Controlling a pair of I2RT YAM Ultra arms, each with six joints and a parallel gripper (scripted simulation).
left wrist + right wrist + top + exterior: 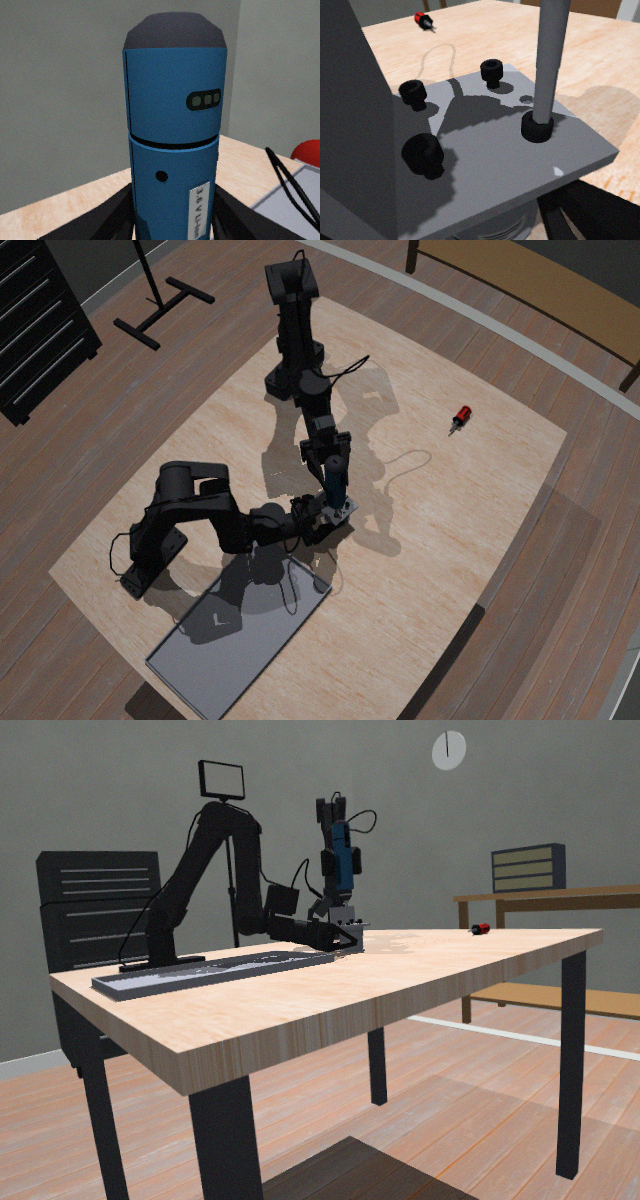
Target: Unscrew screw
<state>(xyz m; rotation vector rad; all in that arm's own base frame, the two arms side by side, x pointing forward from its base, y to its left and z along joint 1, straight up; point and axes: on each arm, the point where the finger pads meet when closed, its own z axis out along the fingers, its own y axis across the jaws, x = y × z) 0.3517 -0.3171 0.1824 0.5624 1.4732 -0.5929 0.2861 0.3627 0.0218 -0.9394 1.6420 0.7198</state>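
Now: the grey bracket 50 mm above my right hand. Round my right hand: shallow grey tray 350 mm to the right, 50 mm behind, 20 mm below; then small red-handled screwdriver 410 mm to the left, 150 mm ahead, 10 mm below.
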